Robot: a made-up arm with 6 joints. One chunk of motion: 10 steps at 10 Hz.
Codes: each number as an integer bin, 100 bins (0 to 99) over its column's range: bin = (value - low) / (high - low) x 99, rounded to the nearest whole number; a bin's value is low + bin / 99 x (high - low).
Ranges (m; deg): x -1.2..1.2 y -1.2..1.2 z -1.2..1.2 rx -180..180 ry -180..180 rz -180..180
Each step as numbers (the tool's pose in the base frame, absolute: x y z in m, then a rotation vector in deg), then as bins.
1 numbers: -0.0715 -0.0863 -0.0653 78.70 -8.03 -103.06
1 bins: 47 46 47 71 47 21
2 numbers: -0.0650 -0.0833 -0.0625 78.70 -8.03 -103.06
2 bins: 47 46 47 71 47 21
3 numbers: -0.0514 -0.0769 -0.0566 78.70 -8.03 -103.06
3 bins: 47 46 47 71 47 21
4 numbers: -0.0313 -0.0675 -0.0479 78.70 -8.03 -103.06
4 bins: 48 47 48 71 47 21
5 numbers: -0.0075 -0.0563 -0.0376 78.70 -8.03 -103.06
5 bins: 49 47 48 71 47 21
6 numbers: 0.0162 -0.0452 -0.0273 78.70 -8.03 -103.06
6 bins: 50 48 48 71 47 21
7 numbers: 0.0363 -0.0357 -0.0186 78.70 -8.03 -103.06
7 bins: 51 48 49 71 47 21
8 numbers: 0.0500 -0.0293 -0.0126 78.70 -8.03 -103.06
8 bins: 52 48 49 71 47 21
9 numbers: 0.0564 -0.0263 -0.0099 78.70 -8.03 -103.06
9 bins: 52 48 49 71 47 21
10 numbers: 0.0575 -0.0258 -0.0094 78.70 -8.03 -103.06
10 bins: 52 48 49 71 47 21
